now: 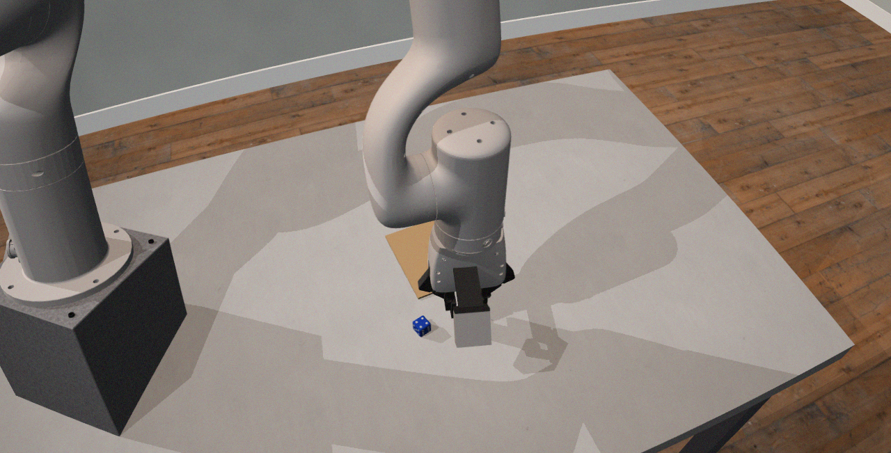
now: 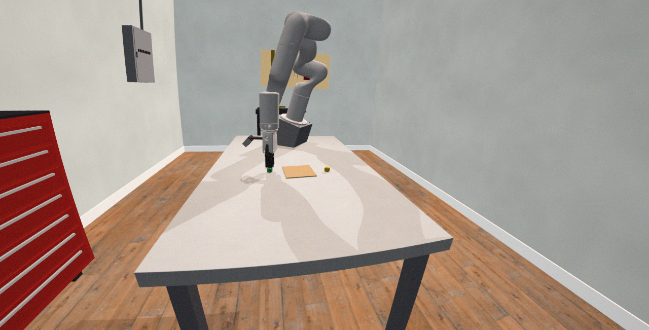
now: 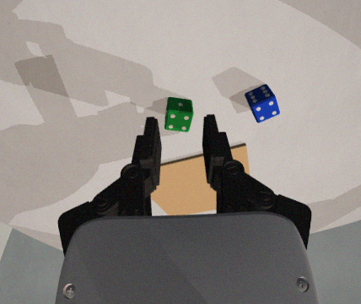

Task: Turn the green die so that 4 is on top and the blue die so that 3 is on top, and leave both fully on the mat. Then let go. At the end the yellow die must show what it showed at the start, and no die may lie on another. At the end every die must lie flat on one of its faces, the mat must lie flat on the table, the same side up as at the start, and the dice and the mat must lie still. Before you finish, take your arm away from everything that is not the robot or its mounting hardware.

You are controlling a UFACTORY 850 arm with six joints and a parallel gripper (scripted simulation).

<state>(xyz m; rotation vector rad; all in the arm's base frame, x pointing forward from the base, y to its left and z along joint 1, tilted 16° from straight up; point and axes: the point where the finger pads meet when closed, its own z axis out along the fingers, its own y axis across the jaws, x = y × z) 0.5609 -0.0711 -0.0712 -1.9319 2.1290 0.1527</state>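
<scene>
Now: the green die 40 mm below my hand. From my hand the other things lie so: blue die: 70 mm behind, 40 mm below; tan mat: 130 mm to the left, 50 mm below, 10 mm behind; yellow die: 270 mm to the left, 40 mm below, 20 mm behind.
</scene>
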